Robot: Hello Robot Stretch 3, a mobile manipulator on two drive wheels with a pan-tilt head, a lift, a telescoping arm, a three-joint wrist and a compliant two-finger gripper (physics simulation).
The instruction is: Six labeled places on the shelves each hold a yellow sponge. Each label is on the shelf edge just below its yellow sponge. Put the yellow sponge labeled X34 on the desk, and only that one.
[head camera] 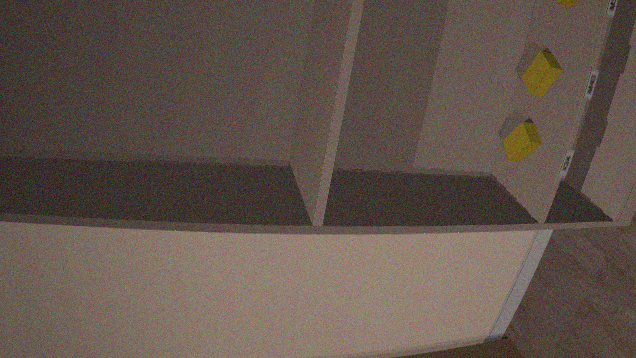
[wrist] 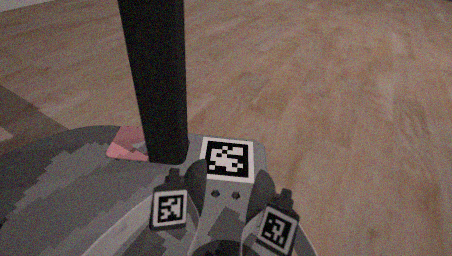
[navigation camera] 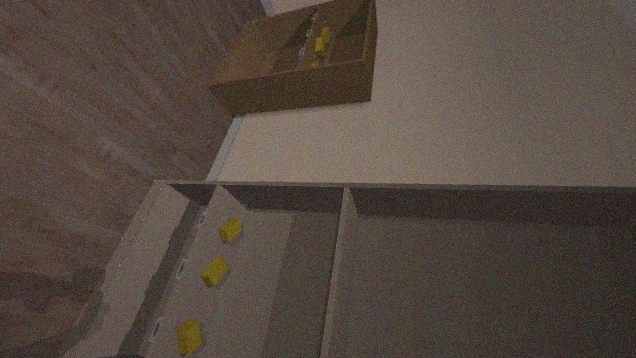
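Observation:
Here is my gripper (wrist: 229, 183), which I can see. A pale shelf unit (head camera: 268, 124) is in the scene, and the navigation camera view also gives me the pale shelf unit (navigation camera: 316, 262). Then there is a brown shelf unit (navigation camera: 258, 74).

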